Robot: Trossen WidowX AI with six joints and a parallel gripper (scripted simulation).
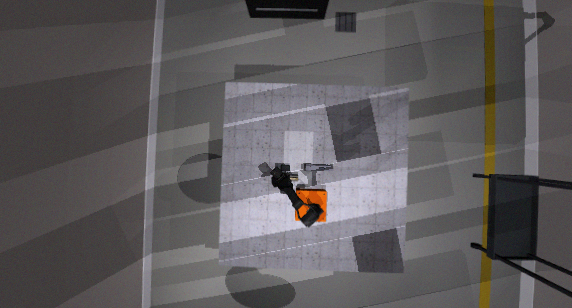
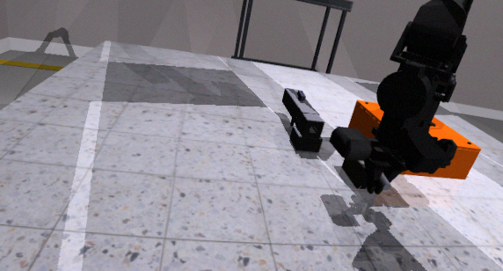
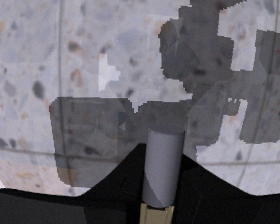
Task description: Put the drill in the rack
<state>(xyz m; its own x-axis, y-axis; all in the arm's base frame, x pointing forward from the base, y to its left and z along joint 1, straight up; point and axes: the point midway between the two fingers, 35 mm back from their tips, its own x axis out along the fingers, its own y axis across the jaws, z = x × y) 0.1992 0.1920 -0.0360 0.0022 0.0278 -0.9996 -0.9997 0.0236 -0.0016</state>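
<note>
Now: the drill 4 cm to the right of my gripper tip and 4 cm above it. Also, from my gripper tip: key (25 cm to the right, 7 cm ahead, 4 cm above); then block housing (22 cm to the right, 7 cm ahead, 4 cm above); then rack (5 cm to the right, 1 cm above).
</note>
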